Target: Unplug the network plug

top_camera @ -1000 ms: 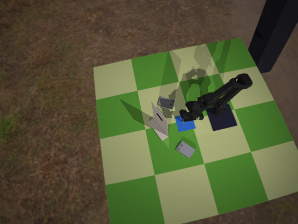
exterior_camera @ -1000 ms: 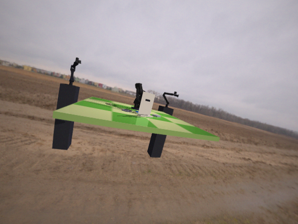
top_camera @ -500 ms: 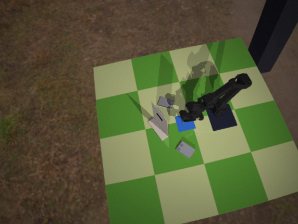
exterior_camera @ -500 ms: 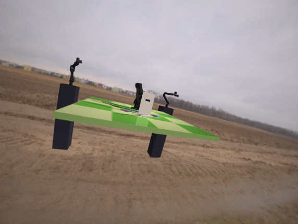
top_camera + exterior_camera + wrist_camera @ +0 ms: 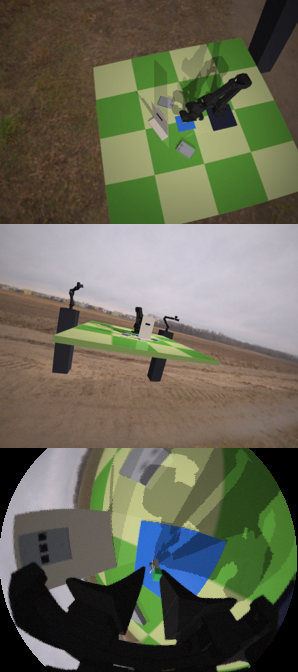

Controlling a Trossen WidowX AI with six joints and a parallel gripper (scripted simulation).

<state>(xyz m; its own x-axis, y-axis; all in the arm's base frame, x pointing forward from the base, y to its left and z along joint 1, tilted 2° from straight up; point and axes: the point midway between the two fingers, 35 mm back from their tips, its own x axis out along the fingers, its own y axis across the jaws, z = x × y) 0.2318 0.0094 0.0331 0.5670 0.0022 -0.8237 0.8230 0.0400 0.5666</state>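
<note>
Now: the green network plug right at my gripper tip. Also, from my gripper tip: blue marked square (1 cm behind, 2 cm below); then beige panel (17 cm ahead, 1 cm to the right, 9 cm above).
</note>
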